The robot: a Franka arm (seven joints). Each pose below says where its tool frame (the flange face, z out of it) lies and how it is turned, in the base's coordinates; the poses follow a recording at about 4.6 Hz.
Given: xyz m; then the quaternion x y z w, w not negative.
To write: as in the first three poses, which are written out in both.
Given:
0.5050 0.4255 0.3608 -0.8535 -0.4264 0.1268 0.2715
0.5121 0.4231 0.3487 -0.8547 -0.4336 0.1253 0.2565
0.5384 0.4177 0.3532 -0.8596 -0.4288 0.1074 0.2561
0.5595 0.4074 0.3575 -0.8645 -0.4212 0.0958 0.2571
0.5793 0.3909 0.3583 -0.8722 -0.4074 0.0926 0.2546
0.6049 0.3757 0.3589 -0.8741 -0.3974 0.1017 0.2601
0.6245 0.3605 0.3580 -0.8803 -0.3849 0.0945 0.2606
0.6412 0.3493 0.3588 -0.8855 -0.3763 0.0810 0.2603
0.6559 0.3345 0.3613 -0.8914 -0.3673 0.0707 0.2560
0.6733 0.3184 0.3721 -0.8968 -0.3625 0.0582 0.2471
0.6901 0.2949 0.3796 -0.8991 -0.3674 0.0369 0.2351
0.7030 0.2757 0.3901 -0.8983 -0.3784 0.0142 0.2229
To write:
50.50 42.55 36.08 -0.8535 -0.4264 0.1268 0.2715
51.21 42.31 34.87 -0.8547 -0.4336 0.1253 0.2565
53.84 41.77 35.32 -0.8596 -0.4288 0.1074 0.2561
55.95 40.74 35.75 -0.8645 -0.4212 0.0958 0.2571
57.93 39.09 35.83 -0.8722 -0.4074 0.0926 0.2546
60.49 37.57 35.89 -0.8741 -0.3974 0.1017 0.2601
62.45 36.05 35.80 -0.8803 -0.3849 0.0945 0.2606
64.12 34.93 35.88 -0.8855 -0.3763 0.0810 0.2603
65.59 33.45 36.13 -0.8914 -0.3673 0.0707 0.2560
67.33 31.84 37.21 -0.8968 -0.3625 0.0582 0.2471
69.01 29.49 37.96 -0.8991 -0.3674 0.0369 0.2351
70.30 27.57 39.01 -0.8983 -0.3784 0.0142 0.2229

